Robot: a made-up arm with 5 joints. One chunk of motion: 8 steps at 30 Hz.
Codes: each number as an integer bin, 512 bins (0 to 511) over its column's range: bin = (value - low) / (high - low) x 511, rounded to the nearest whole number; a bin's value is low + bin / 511 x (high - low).
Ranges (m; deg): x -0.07..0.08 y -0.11..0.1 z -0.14..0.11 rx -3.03..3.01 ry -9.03..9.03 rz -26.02..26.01
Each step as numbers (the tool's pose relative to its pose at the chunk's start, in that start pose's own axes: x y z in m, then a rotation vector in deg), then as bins.
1 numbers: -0.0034 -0.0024 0.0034 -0.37 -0.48 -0.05
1 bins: 227 262 293 225 242 255
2 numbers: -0.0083 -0.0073 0.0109 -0.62 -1.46 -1.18
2 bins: 210 250 308 204 214 244
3 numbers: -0.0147 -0.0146 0.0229 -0.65 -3.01 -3.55
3 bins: 188 232 333 201 170 221
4 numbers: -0.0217 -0.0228 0.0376 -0.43 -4.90 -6.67
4 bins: 165 212 363 220 117 190
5 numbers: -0.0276 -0.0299 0.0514 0.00 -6.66 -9.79
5 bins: 144 195 391 256 67 159
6 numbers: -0.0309 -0.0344 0.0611 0.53 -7.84 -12.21
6 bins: 133 184 411 301 34 136
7 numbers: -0.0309 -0.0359 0.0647 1.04 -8.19 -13.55
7 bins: 133 180 418 344 24 122
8 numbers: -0.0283 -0.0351 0.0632 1.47 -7.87 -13.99
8 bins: 142 182 415 381 33 118
